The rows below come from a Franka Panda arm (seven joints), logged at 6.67 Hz.
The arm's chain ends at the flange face. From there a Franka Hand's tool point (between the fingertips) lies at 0.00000 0.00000 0.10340 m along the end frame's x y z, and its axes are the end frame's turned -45 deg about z.
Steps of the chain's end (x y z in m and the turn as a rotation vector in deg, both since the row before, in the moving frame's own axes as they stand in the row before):
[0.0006 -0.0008 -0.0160 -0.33 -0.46 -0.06]
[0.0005 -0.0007 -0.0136 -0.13 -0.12 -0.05]
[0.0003 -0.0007 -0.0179 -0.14 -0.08 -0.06]
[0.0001 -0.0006 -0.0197 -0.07 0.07 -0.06]
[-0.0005 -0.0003 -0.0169 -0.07 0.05 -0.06]
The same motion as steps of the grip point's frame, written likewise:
[0.0000 -0.0003 -0.0160 0.09 -0.56 -0.06]
[0.0005 -0.0001 -0.0136 -0.01 -0.18 -0.05]
[0.0004 -0.0002 -0.0179 -0.04 -0.16 -0.06]
[0.0005 -0.0002 -0.0197 -0.10 0.00 -0.06]
[-0.0002 -0.0004 -0.0169 -0.08 -0.01 -0.06]

